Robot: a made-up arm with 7 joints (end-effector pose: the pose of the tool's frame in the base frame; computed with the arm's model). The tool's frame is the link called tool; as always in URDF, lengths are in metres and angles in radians. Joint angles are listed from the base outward.
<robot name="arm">
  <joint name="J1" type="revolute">
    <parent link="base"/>
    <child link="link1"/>
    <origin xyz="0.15 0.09 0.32" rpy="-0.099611 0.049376 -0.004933"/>
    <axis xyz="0 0 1"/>
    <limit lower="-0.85" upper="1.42"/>
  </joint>
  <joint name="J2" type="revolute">
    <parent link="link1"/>
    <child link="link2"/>
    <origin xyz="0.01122 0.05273 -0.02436" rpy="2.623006 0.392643 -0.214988"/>
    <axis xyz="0 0 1"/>
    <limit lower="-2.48" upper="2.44"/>
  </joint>
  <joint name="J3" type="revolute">
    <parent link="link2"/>
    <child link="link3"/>
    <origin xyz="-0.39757 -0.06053 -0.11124" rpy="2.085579 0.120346 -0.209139"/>
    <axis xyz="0 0 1"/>
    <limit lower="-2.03" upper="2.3"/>
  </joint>
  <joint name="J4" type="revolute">
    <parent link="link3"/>
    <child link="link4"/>
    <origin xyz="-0.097 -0.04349 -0.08" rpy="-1.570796 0 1.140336"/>
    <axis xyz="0 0 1"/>
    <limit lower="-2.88" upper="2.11"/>
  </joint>
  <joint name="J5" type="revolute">
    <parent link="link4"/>
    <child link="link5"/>
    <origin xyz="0.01 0.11 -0.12" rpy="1.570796 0 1.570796"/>
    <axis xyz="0 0 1"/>
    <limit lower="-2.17" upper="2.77"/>
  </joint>
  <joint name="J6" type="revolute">
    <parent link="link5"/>
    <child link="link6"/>
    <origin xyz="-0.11 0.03 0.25" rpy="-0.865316 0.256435 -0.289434"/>
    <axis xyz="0 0 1"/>
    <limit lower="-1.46" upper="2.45"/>
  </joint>
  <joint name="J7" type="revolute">
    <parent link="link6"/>
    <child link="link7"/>
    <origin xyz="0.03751 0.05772 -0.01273" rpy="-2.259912 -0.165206 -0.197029"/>
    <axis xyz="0 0 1"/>
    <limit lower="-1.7" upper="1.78"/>
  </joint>
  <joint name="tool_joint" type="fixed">
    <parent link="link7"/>
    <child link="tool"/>
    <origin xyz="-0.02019 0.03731 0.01" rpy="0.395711 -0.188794 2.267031"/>
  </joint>
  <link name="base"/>
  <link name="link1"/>
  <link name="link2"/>
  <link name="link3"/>
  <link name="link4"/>
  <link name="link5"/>
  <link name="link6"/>
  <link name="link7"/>
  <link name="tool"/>
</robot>
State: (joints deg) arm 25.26 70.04 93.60 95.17 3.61 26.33 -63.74
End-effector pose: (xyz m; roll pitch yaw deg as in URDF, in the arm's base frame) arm -0.1073 0.2400 0.3132 -86.64 33.55 -10.24
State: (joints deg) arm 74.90 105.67 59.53 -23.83 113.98 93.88 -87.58
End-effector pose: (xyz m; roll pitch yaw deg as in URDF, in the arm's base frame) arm 0.0151 0.2184 -0.0076 -75.14 -76.02 -127.08
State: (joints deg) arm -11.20 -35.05 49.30 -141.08 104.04 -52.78 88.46
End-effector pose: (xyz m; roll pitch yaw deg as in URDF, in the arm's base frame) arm 0.0855 0.3356 0.6377 107.30 17.82 -75.55
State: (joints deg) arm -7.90 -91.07 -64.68 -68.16 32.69 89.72 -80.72
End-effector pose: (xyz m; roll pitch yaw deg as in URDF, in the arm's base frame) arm 0.1537 -0.1332 0.7727 27.51 51.78 -46.39
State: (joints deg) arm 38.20 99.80 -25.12 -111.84 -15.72 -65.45 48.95
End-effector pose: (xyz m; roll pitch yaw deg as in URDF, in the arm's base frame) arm 0.0412 0.6719 0.1480 -5.91 26.90 -121.55
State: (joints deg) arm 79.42 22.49 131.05 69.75 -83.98 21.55 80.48
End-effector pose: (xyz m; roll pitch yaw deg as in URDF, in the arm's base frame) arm 0.1486 -0.0581 0.4594 -76.68 -31.73 46.68
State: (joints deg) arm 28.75 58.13 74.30 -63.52 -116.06 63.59 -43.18
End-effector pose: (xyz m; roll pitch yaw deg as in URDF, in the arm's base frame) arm -0.3126 0.4740 0.1533 60.31 -62.35 -12.07
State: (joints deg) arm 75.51 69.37 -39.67 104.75 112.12 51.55 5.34
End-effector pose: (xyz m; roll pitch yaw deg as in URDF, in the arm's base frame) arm -0.4475 -0.0580 0.5533 89.51 -19.77 179.83
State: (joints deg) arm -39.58 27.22 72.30 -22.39 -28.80 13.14 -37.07
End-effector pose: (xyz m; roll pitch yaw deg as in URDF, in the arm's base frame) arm 0.1234 0.5877 0.3071 51.88 22.02 -31.51
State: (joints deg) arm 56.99 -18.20 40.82 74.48 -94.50 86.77 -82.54
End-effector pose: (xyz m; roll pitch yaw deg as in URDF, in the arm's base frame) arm 0.2760 -0.1048 0.7197 -6.59 -9.73 141.93
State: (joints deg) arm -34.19 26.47 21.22 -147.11 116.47 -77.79 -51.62
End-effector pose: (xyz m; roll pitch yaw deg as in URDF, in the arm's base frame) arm 0.4288 0.5804 0.5094 -115.38 47.47 5.00
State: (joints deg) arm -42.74 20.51 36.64 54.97 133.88 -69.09 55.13
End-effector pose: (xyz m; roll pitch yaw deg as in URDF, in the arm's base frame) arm -0.0172 0.2533 0.4661 -26.62 2.39 4.99
